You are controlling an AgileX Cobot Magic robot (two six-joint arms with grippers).
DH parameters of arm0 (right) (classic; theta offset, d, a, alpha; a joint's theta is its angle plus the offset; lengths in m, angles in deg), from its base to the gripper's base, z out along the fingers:
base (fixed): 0 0 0 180
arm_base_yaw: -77.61 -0.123 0 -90
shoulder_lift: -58.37 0 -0.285 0
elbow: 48.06 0 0.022 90
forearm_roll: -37.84 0.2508 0 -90
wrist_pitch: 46.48 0 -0.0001 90
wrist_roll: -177.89 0.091 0 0
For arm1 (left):
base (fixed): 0 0 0 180
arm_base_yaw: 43.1 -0.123 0 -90
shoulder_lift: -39.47 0 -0.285 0
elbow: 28.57 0 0.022 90
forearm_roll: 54.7 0.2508 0 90
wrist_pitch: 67.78 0 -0.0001 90
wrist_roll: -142.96 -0.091 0 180
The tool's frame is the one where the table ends.
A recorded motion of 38 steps. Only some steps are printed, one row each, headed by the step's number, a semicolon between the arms.
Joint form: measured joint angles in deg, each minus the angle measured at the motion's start. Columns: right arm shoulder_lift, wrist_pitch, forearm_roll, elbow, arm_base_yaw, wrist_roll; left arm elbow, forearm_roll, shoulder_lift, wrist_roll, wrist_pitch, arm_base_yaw.
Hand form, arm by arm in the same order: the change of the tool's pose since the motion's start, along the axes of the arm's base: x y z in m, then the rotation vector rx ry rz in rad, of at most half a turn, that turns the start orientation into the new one. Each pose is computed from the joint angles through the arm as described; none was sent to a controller.
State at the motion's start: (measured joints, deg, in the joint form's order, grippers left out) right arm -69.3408 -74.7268 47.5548 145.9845 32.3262 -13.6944; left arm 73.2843 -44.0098 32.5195 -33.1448 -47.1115 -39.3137
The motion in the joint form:
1: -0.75 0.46 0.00 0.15 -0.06 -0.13; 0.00 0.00 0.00 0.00 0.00 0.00
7: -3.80 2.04 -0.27 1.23 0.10 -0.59; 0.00 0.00 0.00 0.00 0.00 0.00
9: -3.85 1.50 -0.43 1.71 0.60 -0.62; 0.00 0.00 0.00 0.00 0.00 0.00
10: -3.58 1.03 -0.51 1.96 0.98 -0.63; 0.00 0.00 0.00 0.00 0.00 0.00
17: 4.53 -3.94 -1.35 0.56 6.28 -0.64; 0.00 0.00 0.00 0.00 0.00 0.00
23: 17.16 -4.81 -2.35 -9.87 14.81 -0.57; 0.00 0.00 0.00 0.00 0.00 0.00
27: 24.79 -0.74 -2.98 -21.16 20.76 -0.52; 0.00 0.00 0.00 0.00 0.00 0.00
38: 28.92 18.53 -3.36 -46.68 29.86 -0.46; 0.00 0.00 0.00 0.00 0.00 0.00
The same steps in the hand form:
1: 0.0011 0.0016 -0.0049 -0.0031 0.0003 0.0016; 0.0000 0.0000 0.0000 0.0000 0.0000 0.0000
7: 0.0081 0.0061 -0.0233 -0.0156 -0.0030 0.0029; 0.0000 0.0000 0.0000 0.0000 0.0000 0.0000
9: 0.0116 0.0037 -0.0218 -0.0184 -0.0032 -0.0028; 0.0000 0.0000 0.0000 0.0000 0.0000 0.0000
10: 0.0138 0.0014 -0.0187 -0.0183 -0.0045 -0.0075; 0.0000 0.0000 0.0000 0.0000 0.0000 0.0000
17: 0.0268 -0.0445 0.0356 -0.0040 -0.0330 -0.0824; 0.0000 0.0000 0.0000 0.0000 0.0000 0.0000
23: 0.0218 -0.1271 0.0746 -0.0044 -0.0605 -0.2250; 0.0000 0.0000 0.0000 0.0000 0.0000 0.0000
27: 0.0064 -0.1816 0.0702 -0.0146 -0.0729 -0.3341; 0.0000 0.0000 0.0000 0.0000 0.0000 0.0000
38: -0.0331 -0.2562 -0.0125 -0.0626 -0.0493 -0.5214; 0.0000 0.0000 0.0000 0.0000 0.0000 0.0000

